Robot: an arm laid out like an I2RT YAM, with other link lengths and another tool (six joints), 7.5 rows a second.
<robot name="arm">
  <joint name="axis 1" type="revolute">
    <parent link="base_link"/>
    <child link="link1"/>
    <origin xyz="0 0 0.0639" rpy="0 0 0"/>
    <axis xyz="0 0 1"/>
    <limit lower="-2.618" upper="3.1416"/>
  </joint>
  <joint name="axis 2" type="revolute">
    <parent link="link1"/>
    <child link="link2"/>
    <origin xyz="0.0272 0.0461 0.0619" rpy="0 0 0"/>
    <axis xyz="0 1 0"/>
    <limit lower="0" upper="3.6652"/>
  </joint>
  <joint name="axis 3" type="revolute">
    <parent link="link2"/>
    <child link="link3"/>
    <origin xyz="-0.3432 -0.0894 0" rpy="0 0 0"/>
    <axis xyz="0 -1 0"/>
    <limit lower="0" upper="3.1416"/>
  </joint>
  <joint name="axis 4" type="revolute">
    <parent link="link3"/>
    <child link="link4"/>
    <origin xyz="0.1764 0.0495 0.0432" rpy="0 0 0"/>
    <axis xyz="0 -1 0"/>
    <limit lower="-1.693" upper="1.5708"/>
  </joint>
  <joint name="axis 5" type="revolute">
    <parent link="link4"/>
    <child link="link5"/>
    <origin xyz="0.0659 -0.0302 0.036" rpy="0 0 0"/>
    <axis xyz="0 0 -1"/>
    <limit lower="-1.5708" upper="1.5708"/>
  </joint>
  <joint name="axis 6" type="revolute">
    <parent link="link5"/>
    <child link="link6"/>
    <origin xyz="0.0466 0 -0.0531" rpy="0 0 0"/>
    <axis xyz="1 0 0"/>
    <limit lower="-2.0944" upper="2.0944"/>
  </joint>
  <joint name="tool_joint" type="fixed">
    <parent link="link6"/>
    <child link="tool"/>
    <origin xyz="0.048 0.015 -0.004" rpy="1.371 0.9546 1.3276"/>
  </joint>
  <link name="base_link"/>
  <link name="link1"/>
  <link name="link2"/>
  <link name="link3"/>
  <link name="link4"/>
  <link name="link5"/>
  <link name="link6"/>
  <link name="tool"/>
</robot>
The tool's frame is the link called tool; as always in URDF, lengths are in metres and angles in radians.
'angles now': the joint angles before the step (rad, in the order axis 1, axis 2, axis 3, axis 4, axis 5, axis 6). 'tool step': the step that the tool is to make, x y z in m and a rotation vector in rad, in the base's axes. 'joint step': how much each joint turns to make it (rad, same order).
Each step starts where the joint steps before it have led.
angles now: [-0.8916, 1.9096, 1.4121, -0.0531, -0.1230, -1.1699]
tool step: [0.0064, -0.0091, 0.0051, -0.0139, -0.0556, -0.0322]
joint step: [-0.0012, 0.0164, 0.0205, 0.0471, 0.0095, 0.0457]
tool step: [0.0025, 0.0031, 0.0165, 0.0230, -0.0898, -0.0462]
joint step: [0.0073, -0.0240, 0.0160, 0.0096, 0.0091, 0.0999]
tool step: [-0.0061, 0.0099, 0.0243, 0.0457, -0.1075, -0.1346]
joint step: [0.0181, -0.0588, 0.0089, -0.0242, 0.0927, 0.1654]
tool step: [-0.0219, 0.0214, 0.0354, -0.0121, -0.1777, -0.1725]
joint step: [0.0191, -0.1270, -0.0774, 0.0659, 0.1371, 0.1844]
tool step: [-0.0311, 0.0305, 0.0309, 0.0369, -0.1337, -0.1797]
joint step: [0.0296, -0.1359, -0.0174, -0.0933, 0.1677, 0.1803]
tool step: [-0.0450, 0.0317, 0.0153, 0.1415, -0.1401, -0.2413]
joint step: [0.0085, -0.1194, 0.0424, -0.2768, 0.1749, 0.2885]
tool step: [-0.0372, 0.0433, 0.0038, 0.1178, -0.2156, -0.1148]
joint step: [0.0147, -0.1446, -0.0380, -0.1819, 0.0222, 0.3034]
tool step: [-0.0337, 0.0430, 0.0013, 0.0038, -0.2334, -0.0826]
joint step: [0.0587, -0.1775, -0.1114, -0.0196, 0.0593, 0.2402]
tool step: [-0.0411, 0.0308, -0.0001, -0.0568, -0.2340, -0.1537]
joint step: [0.0826, -0.1706, -0.1004, 0.0092, 0.1821, 0.2296]
